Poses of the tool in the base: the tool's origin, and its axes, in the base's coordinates. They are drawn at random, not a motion.
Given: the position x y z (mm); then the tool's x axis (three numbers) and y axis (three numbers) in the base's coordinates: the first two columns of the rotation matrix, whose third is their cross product.
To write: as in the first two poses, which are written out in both.
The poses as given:
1: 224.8, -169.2, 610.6, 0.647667, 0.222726, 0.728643, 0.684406, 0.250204, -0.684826
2: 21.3, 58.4, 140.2, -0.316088, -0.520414, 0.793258, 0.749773, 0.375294, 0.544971
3: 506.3, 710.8, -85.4, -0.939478, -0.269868, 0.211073, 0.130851, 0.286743, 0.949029
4: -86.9, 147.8, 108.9, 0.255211, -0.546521, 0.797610, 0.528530, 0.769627, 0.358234
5: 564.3, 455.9, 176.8, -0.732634, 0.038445, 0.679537, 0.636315, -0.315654, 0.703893
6: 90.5, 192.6, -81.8, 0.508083, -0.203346, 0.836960, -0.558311, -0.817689, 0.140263
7: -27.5, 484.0, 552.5, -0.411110, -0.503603, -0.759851, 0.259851, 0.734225, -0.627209
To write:
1: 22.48, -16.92, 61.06, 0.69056, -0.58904, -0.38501, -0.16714
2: 2.13, 5.84, 14.02, 0.57680, -0.09624, -0.59578, -0.55054
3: 50.63, 71.08, -8.54, 0.16822, 0.04431, -0.78427, -0.59554
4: -8.69, 14.78, 10.89, 0.79217, 0.00887, -0.50723, -0.33928
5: 56.43, 45.59, 17.68, 0.19907, -0.30669, -0.55004, -0.75085
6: 9.05, 19.26, -8.18, 0.20088, 0.84480, -0.22540, 0.44176
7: -2.75, 48.40, 55.25, 0.53669, -0.08008, 0.76097, -0.35563
